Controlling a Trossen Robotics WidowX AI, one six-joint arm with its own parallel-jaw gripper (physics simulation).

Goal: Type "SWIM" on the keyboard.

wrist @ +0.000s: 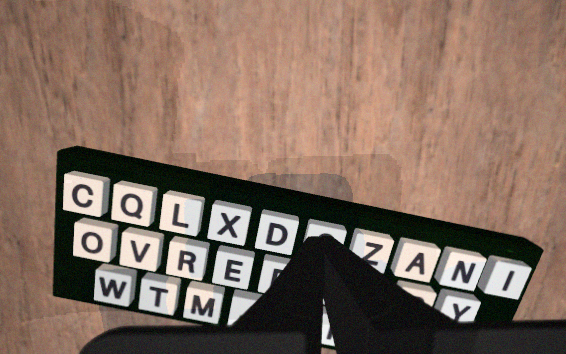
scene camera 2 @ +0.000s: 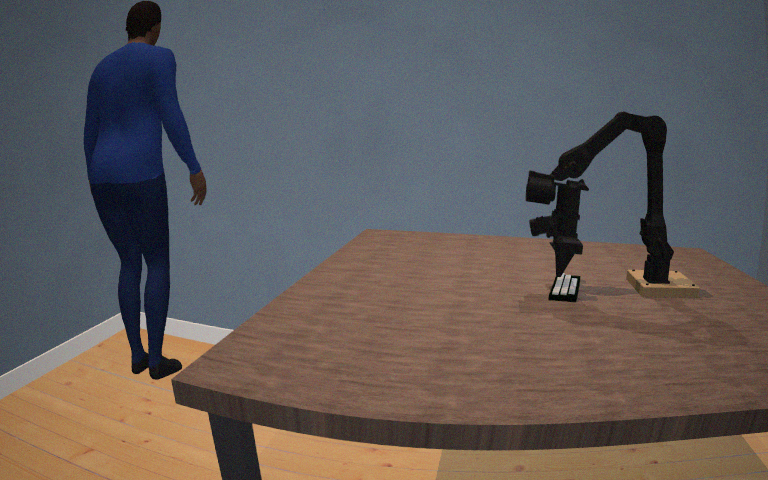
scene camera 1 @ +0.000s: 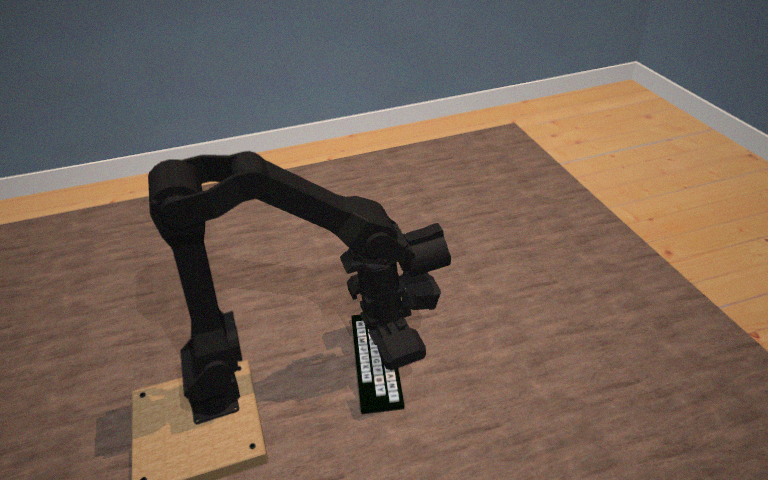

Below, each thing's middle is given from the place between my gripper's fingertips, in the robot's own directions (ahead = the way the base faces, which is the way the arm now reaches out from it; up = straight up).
I see the M key [wrist: 204, 301] 50 mm to the left of my hand, 30 mm behind it and 10 mm below it. Round my hand: I key [wrist: 504, 277] (80 mm to the right, 20 mm behind, 10 mm below); then W key [wrist: 113, 284] (80 mm to the left, 20 mm behind, 10 mm below).
